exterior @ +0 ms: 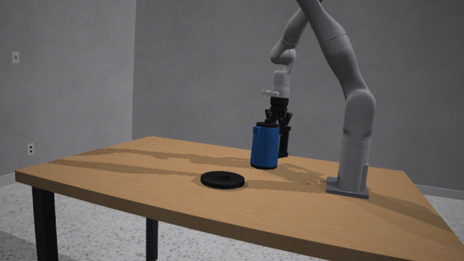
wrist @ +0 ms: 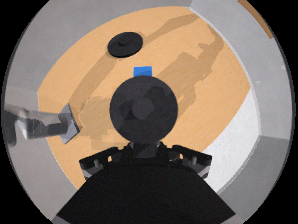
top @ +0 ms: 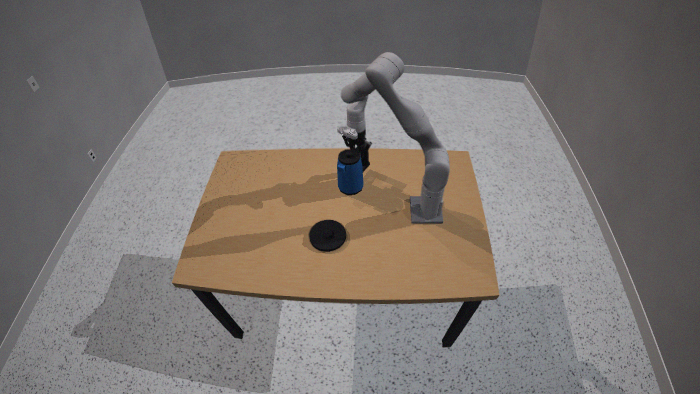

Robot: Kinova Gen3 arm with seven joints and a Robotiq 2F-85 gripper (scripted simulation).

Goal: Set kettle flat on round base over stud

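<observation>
The blue kettle lies 10 mm ahead of my hand, 20 mm to the left of it and 50 mm below it. Also, from my hand: round black base: 110 mm ahead, 330 mm to the left, 140 mm below.
</observation>
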